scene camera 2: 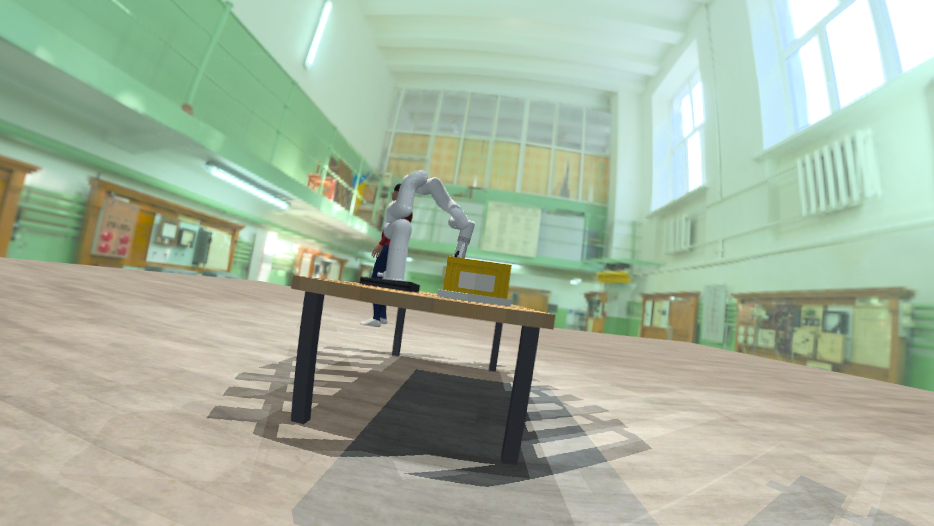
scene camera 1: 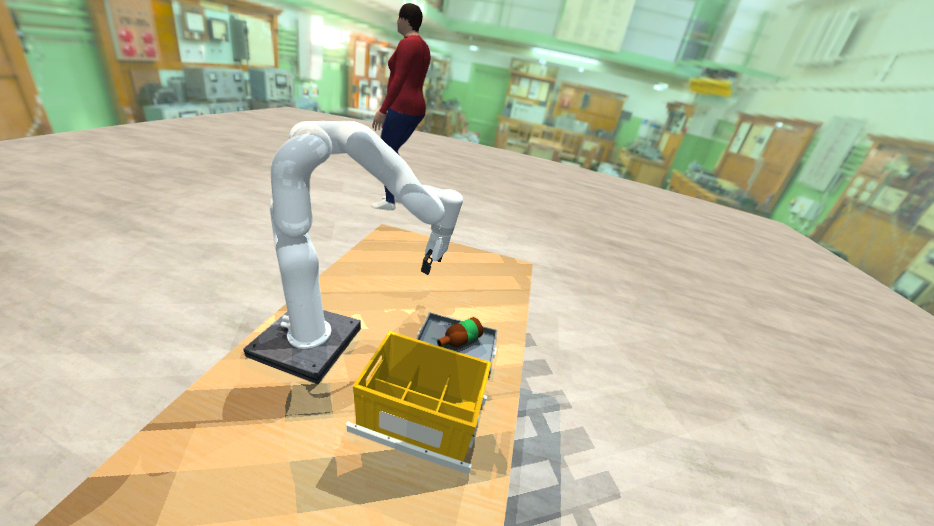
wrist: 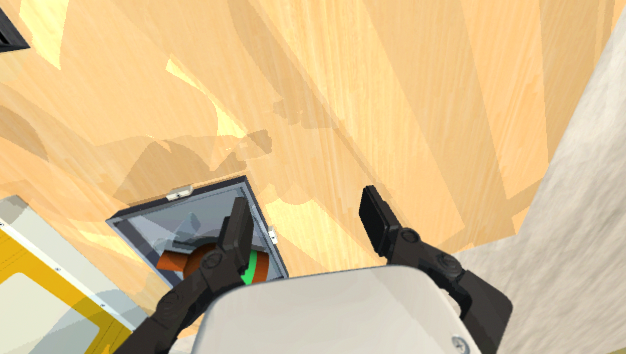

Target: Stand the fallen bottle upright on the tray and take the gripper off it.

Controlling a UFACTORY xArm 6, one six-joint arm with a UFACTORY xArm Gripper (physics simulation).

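Frame: origin at the arm's base, x ahead, y left, z up, level; metres.
Where they show: gripper, fingertip midpoint: (scene camera 1: 430, 266) (wrist: 307, 204); arm's base, origin of the base link: (scene camera 2: 394, 281) (scene camera 1: 309, 334).
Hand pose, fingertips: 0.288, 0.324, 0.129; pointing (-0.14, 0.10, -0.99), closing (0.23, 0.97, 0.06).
Each offset is from my fingertips to the top centre of the thing, as dx, dy, dz. "spot": to the spot under its first point.
A brown bottle with a green band {+0.151, -0.178, -0.086} (scene camera 1: 465, 333) (wrist: 196, 261) lies on its side on the grey tray {spot: +0.053, -0.174, -0.160} (scene camera 1: 428, 335) (wrist: 155, 227). In scene camera 1 its neck points left, toward the crate side. My gripper (scene camera 1: 433, 263) (scene camera 2: 460, 253) (wrist: 307, 204) is open and empty. It hangs well above the table, behind the tray in scene camera 1, apart from the bottle. In the wrist view the left finger covers part of the bottle. In scene camera 2 the bottle and tray do not show.
A yellow crate with compartments {+0.105, -0.469, +0.010} (scene camera 1: 366, 405) (scene camera 2: 501, 280) (wrist: 32, 265) stands close in front of the tray. The arm's dark base plate (scene camera 1: 264, 353) (scene camera 2: 408, 286) is left of them. The table's right edge runs near the tray. A person (scene camera 1: 408, 78) (scene camera 2: 384, 241) stands beyond the table.
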